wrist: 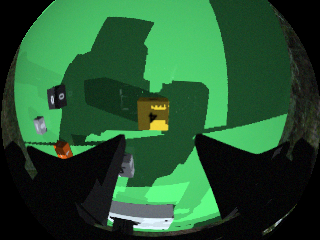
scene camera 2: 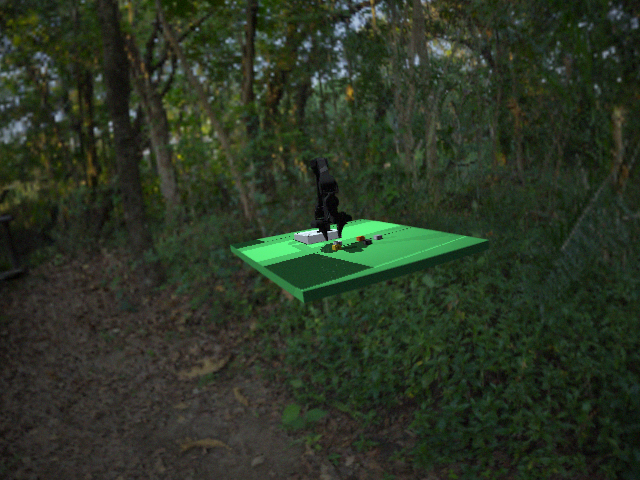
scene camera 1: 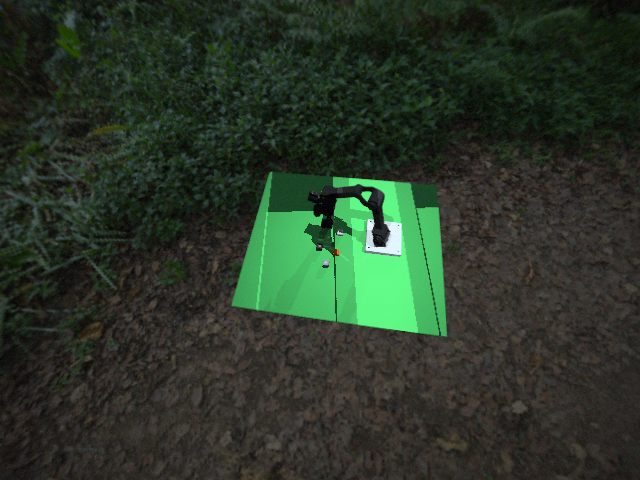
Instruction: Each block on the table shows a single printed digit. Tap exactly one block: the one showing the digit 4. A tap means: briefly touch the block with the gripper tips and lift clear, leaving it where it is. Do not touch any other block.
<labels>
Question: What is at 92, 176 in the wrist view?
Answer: My gripper.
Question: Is my gripper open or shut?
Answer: Open.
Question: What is my gripper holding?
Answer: Nothing.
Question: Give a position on a yellow block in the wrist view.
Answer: At 152, 112
</labels>
